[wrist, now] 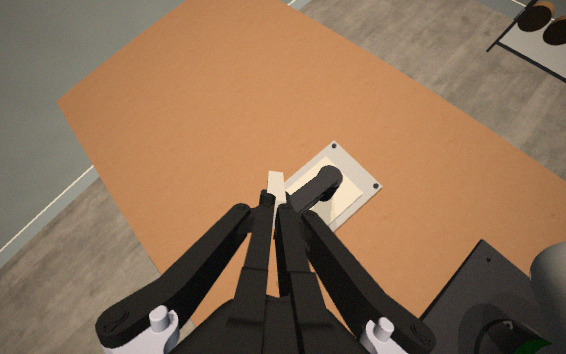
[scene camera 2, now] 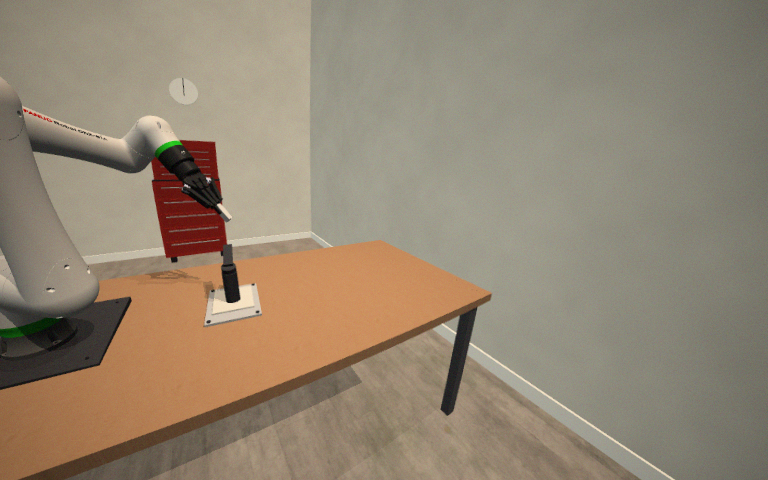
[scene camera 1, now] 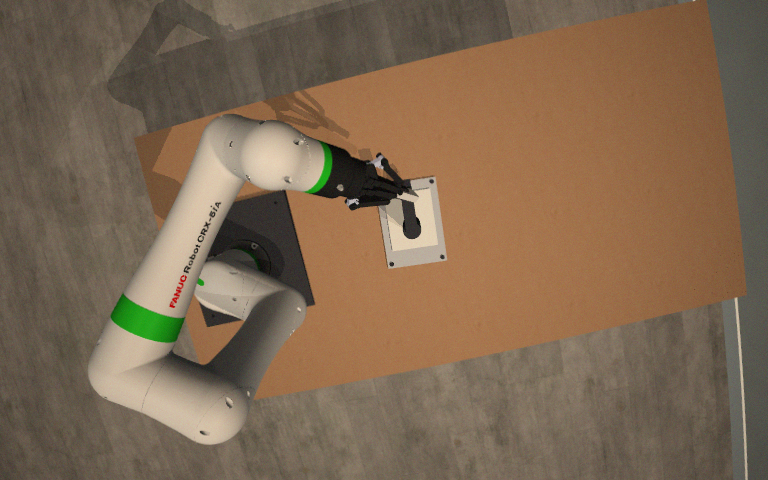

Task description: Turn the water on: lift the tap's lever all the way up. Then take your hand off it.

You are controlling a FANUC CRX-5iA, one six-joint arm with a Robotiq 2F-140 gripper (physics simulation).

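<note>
The tap is a black upright cylinder on a light grey plate with a cream pad. Its flat black lever slants upward from the top of the cylinder in scene camera 2. My gripper is shut and empty, its pale fingertips together. It points down at a slant and stands above the lever's free end, with a visible gap between them in scene camera 2. In the wrist view the fingers hide the lever's free end.
The tap's plate lies on the brown table. The arm's dark base plate is beside it. A red drawer cabinet stands behind the table. A rack with round items shows at the wrist view's top right.
</note>
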